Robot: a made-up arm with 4 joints.
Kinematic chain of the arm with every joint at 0, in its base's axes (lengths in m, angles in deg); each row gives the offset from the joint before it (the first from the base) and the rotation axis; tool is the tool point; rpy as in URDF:
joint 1: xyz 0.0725 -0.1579 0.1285 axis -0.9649 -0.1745 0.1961
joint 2: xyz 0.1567 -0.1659 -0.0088 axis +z
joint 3: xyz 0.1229 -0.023 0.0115 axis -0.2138 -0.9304 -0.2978
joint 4: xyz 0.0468 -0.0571 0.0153 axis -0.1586 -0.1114 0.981
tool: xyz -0.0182 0.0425 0.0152 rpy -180 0 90
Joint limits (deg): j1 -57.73..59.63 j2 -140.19..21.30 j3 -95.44..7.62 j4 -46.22..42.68
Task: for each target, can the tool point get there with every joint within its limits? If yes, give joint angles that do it. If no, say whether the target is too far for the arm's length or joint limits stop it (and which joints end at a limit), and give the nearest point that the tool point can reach.
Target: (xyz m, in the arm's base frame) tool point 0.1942 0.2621 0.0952
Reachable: no: joint limits stop it (at a limit: joint 1, joint 2, joint 3) | nearest point 0.3924 -0.1104 0.2878 | short by 0.464 m
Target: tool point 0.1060 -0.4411 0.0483
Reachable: yes | joints -18.81 -115.18 -33.27 12.35
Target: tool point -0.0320 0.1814 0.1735
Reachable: no: joint limits stop it (at a limit: joint 1, joint 2, joint 3, joint 4) | nearest point 0.1072 -0.2322 0.3132 | short by 0.458 m
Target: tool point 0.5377 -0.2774 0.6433
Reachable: no: too far | nearest point 0.3670 -0.2434 0.4273 | short by 0.277 m
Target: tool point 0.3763 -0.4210 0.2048
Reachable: yes | joints 12.22 -31.66 -31.55 -19.83
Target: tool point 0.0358 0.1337 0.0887
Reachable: no: joint limits stop it (at a limit: joint 1, joint 2, joint 3, joint 4) | nearest point 0.0262 -0.2650 -0.0627 | short by 0.427 m
